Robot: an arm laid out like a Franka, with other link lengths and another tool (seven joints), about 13 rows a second.
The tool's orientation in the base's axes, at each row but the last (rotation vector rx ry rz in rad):
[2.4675 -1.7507 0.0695]
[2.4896 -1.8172 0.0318]
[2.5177 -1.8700 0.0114]
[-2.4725 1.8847 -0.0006]
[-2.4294 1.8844 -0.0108]
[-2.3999 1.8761 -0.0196]
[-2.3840 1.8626 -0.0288]
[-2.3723 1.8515 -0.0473]
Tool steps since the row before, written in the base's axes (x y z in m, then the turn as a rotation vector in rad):
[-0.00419 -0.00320 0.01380 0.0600 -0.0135 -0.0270]
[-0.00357 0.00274 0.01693 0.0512 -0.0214 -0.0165]
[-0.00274 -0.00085 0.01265 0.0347 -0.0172 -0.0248]
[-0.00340 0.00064 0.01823 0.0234 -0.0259 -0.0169]
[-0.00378 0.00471 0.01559 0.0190 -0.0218 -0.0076]
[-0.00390 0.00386 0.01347 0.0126 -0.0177 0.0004]
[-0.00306 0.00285 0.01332 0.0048 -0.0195 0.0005]
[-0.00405 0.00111 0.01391 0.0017 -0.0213 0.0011]
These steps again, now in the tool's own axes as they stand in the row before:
[0.00304 0.00592 -0.01319 0.0298 -0.0540 0.0267]
[-0.00282 0.00317 -0.01700 0.0351 -0.0428 0.0168]
[0.00014 0.00287 -0.01265 0.0263 -0.0282 0.0250]
[-0.00187 0.00263 -0.01827 0.0315 -0.0153 0.0167]
[-0.00605 0.00160 -0.01550 0.0261 -0.0126 0.0074]
[-0.00534 0.00174 -0.01342 0.0202 -0.0080 -0.0007]
[-0.00426 0.00091 -0.01327 0.0200 -0.0001 -0.0016]
[-0.00285 0.00193 -0.01412 0.0210 0.0033 -0.0027]

